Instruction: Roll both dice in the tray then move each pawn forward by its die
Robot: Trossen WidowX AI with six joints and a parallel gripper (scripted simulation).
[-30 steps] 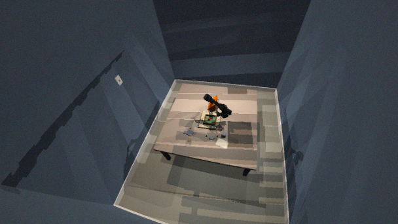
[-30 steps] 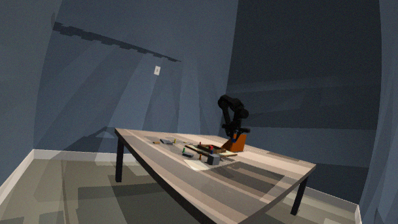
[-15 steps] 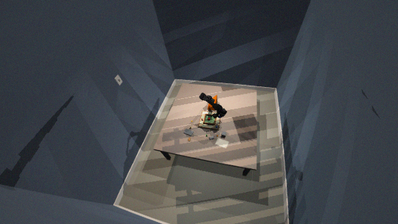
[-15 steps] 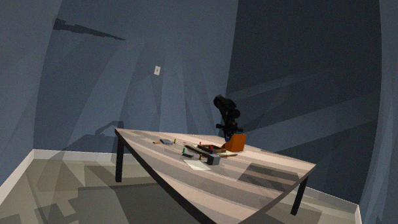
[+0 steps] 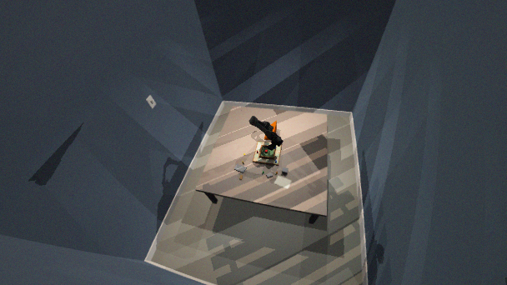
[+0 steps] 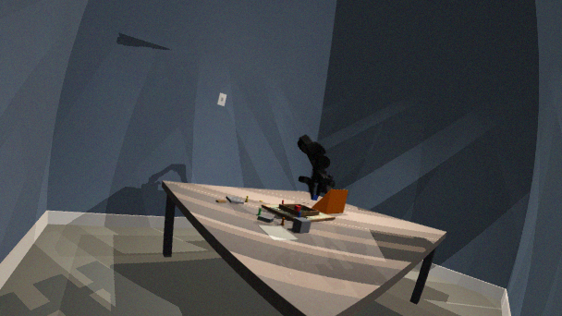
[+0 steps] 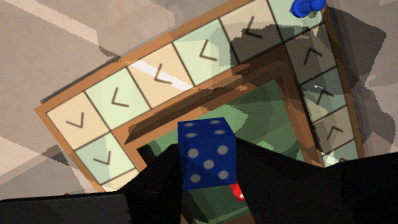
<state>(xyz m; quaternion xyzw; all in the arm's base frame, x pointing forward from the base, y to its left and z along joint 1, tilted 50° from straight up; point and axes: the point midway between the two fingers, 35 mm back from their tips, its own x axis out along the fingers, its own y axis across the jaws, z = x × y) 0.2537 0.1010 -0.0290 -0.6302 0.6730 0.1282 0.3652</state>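
My gripper tip is now 40 mm short of the red pawn, 190 mm to the left of it and 80 mm above it. Also, from my gripper tip: green tray (10 mm ahead, 80 mm to the right, 100 mm below); blue pawn (120 mm ahead, 40 mm to the left, 80 mm below); orange pawn (240 mm ahead, 80 mm to the left, 90 mm below).
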